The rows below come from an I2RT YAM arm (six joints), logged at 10 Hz.
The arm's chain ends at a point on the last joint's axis. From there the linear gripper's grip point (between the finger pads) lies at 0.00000 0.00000 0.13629 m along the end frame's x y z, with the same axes.
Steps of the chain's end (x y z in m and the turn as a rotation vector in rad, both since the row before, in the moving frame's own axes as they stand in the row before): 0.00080, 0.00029, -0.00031, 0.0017, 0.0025, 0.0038; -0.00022, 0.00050, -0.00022, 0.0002, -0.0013, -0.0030; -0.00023, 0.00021, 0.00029, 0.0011, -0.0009, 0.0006; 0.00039, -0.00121, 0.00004, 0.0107, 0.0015, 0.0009; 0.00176, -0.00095, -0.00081, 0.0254, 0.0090, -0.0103; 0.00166, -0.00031, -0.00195, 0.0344, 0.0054, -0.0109; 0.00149, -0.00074, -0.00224, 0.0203, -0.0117, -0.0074; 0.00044, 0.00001, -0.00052, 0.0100, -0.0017, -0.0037; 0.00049, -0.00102, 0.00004, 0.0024, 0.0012, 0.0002; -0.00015, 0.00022, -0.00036, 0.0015, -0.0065, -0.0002
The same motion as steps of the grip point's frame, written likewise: 0.00114, 0.00006, -0.00031, 0.0017, 0.0025, 0.0038; -0.00040, 0.00047, -0.00022, 0.0002, -0.0013, -0.0030; -0.00035, 0.00006, 0.00029, 0.0011, -0.0009, 0.0006; 0.00060, -0.00267, 0.00003, 0.0107, 0.0015, 0.0009; 0.00297, -0.00442, -0.00086, 0.0254, 0.0090, -0.0103; 0.00237, -0.00500, -0.00203, 0.0344, 0.0054, -0.0109; -0.00011, -0.00350, -0.00228, 0.0203, -0.0117, -0.0074; 0.00021, -0.00135, -0.00053, 0.0100, -0.0017, -0.0037; 0.00065, -0.00135, 0.00004, 0.0024, 0.0012, 0.0002; -0.00104, 0.00002, -0.00036, 0.0015, -0.0065, -0.0002
